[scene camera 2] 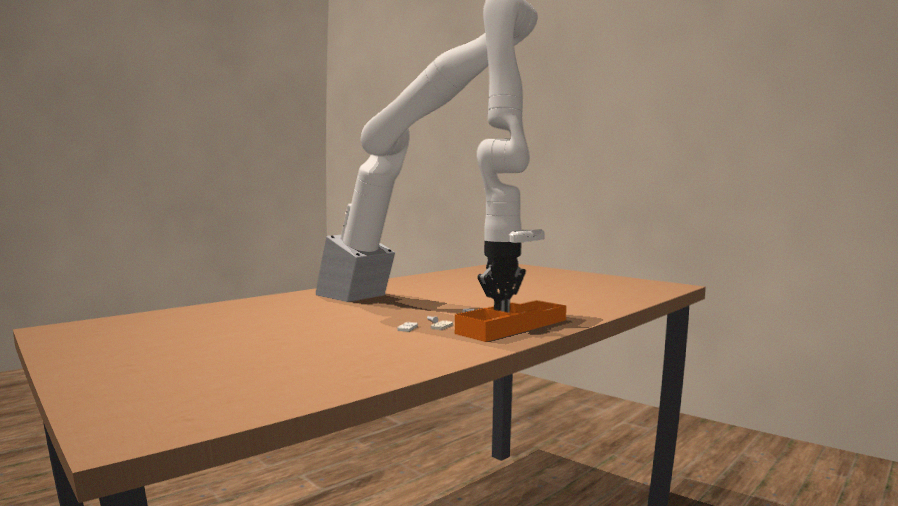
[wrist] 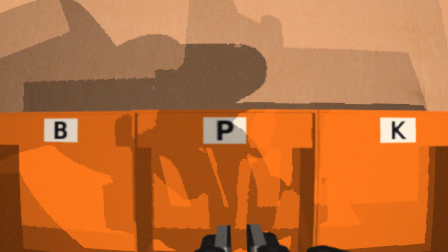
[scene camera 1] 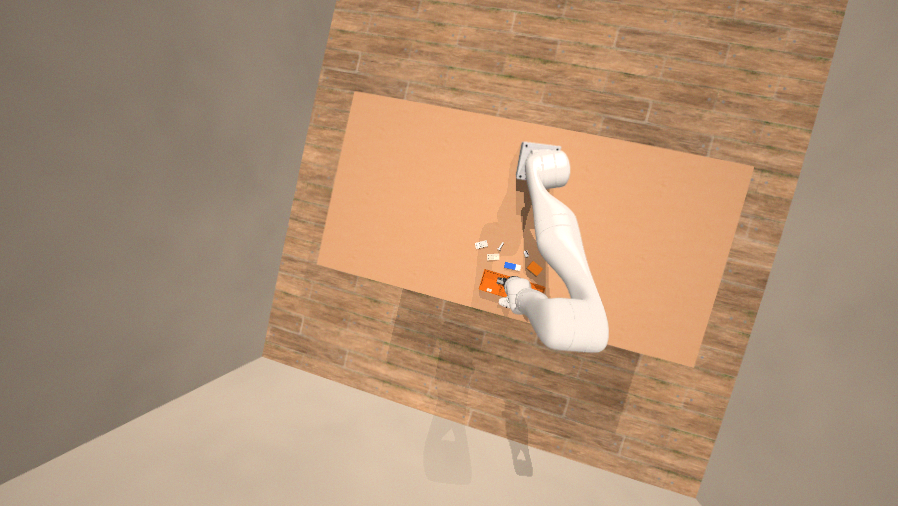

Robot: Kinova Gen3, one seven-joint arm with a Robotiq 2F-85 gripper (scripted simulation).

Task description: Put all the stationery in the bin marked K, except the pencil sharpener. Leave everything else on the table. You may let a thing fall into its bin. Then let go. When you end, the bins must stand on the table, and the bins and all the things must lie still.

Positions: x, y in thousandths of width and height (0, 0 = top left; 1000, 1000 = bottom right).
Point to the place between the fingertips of my gripper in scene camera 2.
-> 558, 627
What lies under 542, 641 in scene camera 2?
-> An orange bin.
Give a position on an orange bin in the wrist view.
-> At 425, 677
